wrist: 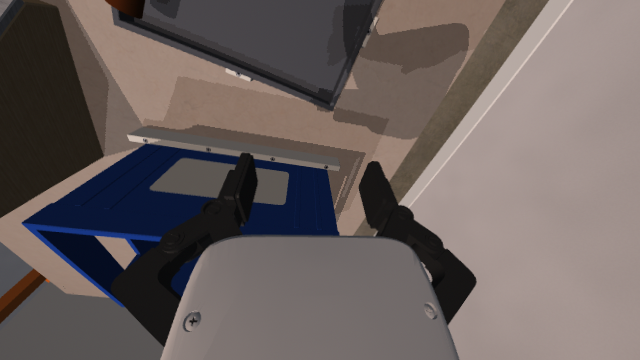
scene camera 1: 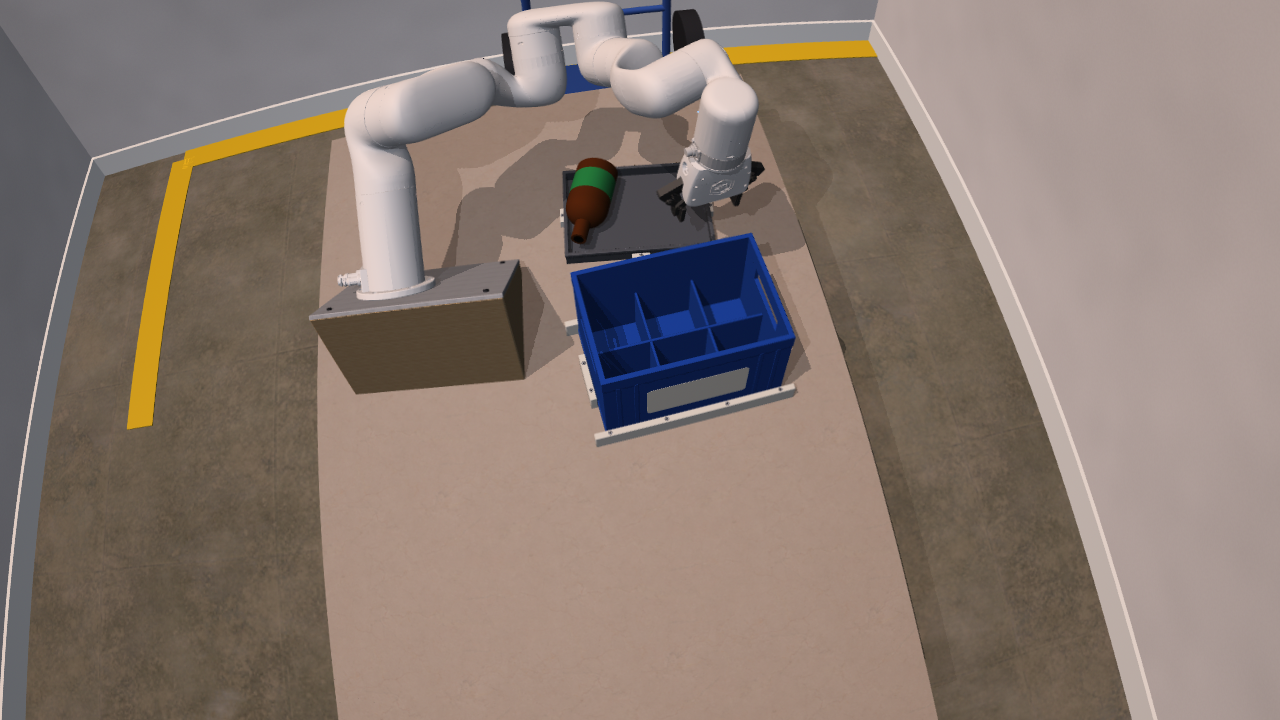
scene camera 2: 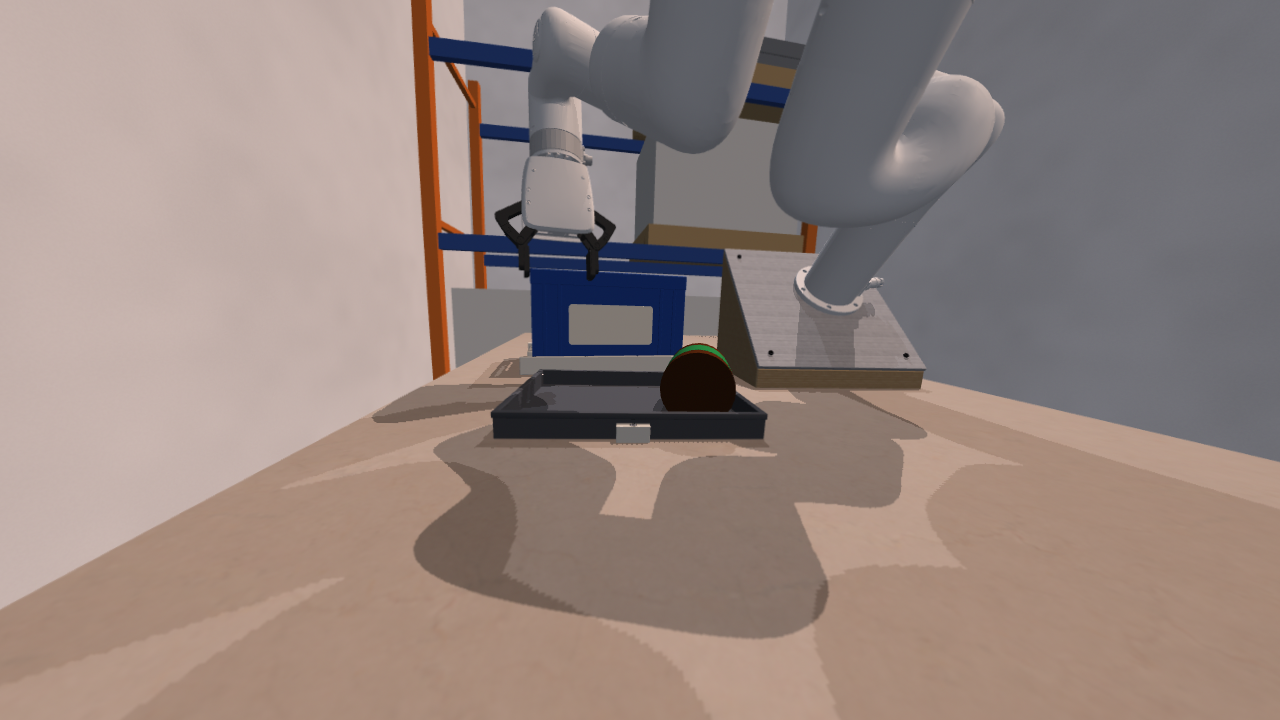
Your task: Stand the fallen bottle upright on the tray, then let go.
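Seen in the pictures: gripper, fingertip midpoint: (wrist: pixel 311 170) (scene camera 1: pixel 705 206) (scene camera 2: pixel 559 277); arm's base at its link origin: (scene camera 1: pixel 396 290) (scene camera 2: pixel 826 291).
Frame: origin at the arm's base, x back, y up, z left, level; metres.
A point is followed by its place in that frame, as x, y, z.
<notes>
The brown bottle with a green band (scene camera 1: pixel 590 204) {-0.321, -0.085, 0.161} (scene camera 2: pixel 697 385) {-0.348, -0.112, 0.260} lies on its side along the left part of the dark tray (scene camera 1: pixel 648 214) {-0.421, -0.153, 0.171} (scene camera 2: pixel 554 427) {-0.483, -0.147, 0.266} (wrist: pixel 260 35) {-0.410, -0.153, 0.127} in the first scene view, its neck toward the crate and its base toward the back. In the wrist view a small part of the bottle (wrist: pixel 128 6) {-0.303, -0.107, 0.119} shows at the top left edge. My gripper (scene camera 1: pixel 709 211) {-0.487, -0.001, 0.053} (scene camera 2: pixel 558 273) {-0.487, -0.001, 0.053} (wrist: pixel 311 170) {-0.487, -0.001, 0.053} is open and empty. It hangs above table height near the tray's right end and the crate, well apart from the bottle. The finger pads are unobstructed in the wrist view.
The blue divided crate (scene camera 1: pixel 626 402) {-0.309, -0.055, -0.223} (scene camera 2: pixel 550 322) {-0.507, -0.071, -0.025} (wrist: pixel 312 215) {-0.509, -0.028, -0.025} stands beside the tray, edged by pale rails (scene camera 1: pixel 698 414) {-0.414, -0.130, -0.228}. The arm's mounting block (scene camera 1: pixel 438 344) {-0.056, -0.026, -0.092} (scene camera 2: pixel 742 344) {-0.182, -0.098, 0.034} (wrist: pixel 40 100) {-0.179, -0.108, 0.007} stands left of the crate in the first scene view. An orange-post rack (scene camera 2: pixel 429 179) stands behind the crate in the second.
</notes>
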